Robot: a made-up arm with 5 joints.
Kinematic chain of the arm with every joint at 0, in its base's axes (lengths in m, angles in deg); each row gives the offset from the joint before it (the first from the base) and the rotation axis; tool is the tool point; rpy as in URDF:
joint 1: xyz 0.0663 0 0.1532 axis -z
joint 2: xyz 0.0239 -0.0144 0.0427 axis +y
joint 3: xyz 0.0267 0 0.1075 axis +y
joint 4: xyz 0.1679 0 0.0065 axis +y
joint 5: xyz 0.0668 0.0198 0 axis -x
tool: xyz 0 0 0 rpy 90 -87.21 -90
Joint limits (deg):
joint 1: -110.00..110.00
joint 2: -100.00..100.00
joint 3: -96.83..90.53
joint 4: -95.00..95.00
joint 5: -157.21..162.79
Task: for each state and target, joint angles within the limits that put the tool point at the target. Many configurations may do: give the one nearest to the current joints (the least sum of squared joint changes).
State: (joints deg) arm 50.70 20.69 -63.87 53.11 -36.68
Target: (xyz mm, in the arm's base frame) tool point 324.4 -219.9 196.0
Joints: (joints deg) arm 41.34 52.69 -52.20 46.58 -36.68
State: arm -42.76 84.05 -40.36 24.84 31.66
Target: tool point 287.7 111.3 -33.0
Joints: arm -25.44 92.47 -38.33 23.79 31.66
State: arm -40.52 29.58 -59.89 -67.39 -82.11
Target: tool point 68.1 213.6 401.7
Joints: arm -88.07 46.65 -80.80 -95.00 -82.11
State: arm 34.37 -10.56 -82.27 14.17 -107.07
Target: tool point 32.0 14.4 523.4
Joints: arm 14.43 -16.27 -96.83 36.65 -107.07
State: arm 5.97 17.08 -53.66 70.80 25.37
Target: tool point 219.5 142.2 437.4
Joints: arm -41.39 5.10 -63.38 66.39 25.37
